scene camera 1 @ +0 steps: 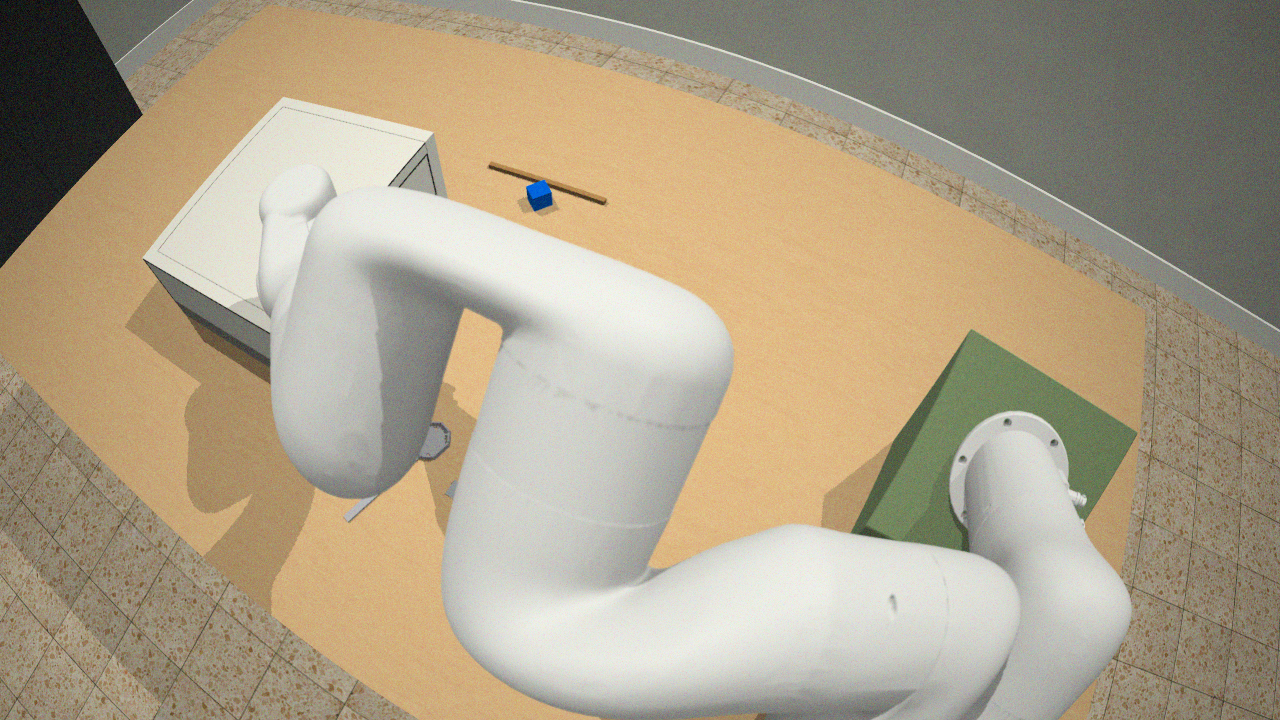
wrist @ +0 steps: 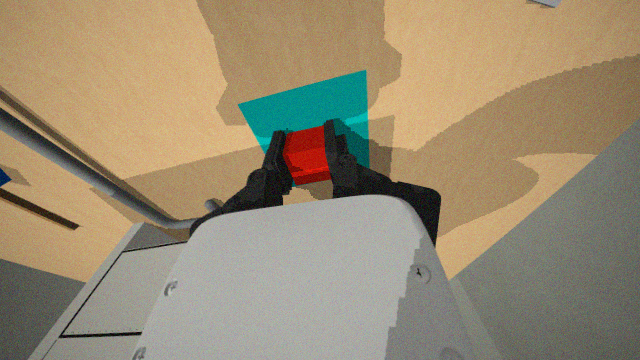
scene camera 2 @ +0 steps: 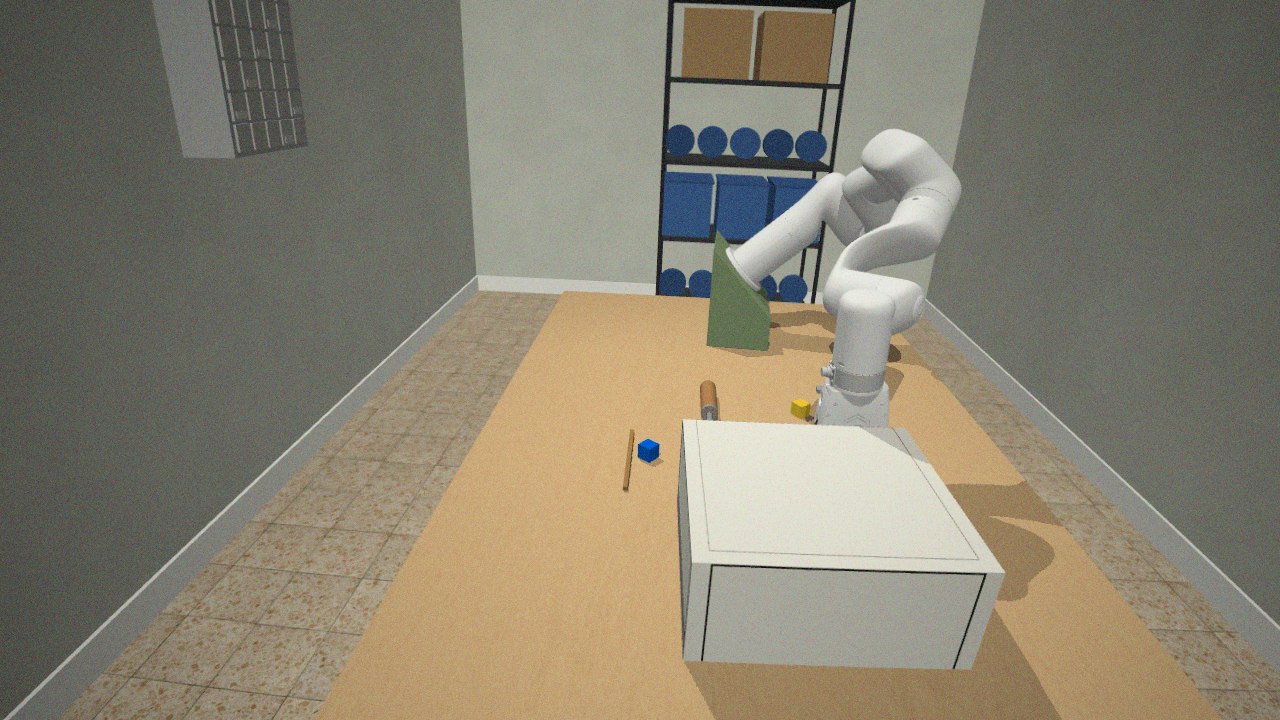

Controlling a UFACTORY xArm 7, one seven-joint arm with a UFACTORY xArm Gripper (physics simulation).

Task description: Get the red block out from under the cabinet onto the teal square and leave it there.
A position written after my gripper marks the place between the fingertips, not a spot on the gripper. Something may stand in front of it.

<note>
I see my gripper [wrist: 308, 140], a thin wooden stick [scene camera 1: 601, 200], a grey ladle [scene camera 1: 435, 444], a red block [wrist: 304, 152] and a teal square [wrist: 344, 99].
</note>
